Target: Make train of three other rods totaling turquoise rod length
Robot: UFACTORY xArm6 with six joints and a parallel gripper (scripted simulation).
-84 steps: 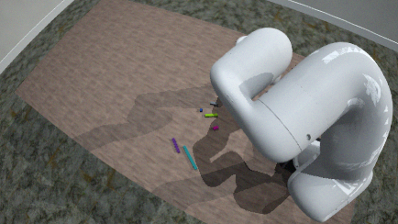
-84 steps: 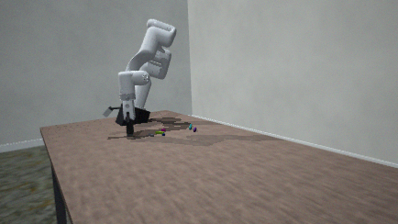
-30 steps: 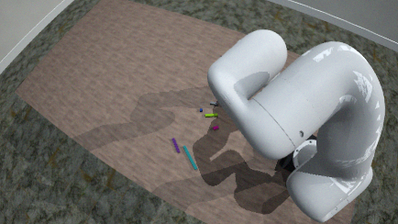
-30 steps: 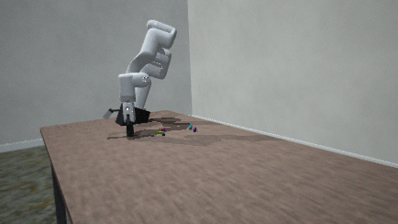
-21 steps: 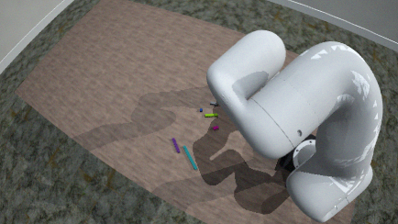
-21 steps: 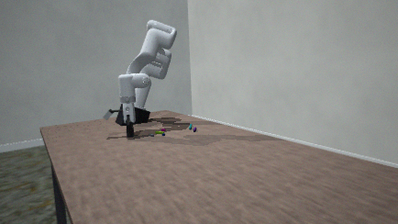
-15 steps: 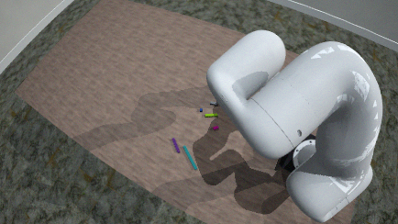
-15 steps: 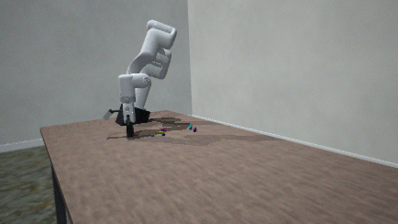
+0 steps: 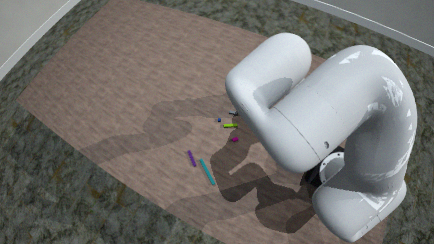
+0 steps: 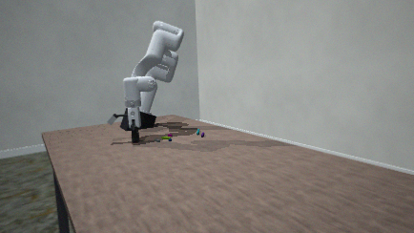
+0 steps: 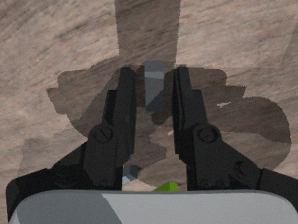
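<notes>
My hand is 2 cm above the grey rod. The rest, counted from my hand: blue rod 9 cm ahead, 14 cm to the left, 2 cm below; then magenta rod 18 cm to the left, 2 cm below; then lime rod 5 cm ahead, 14 cm to the left, 2 cm below.
</notes>
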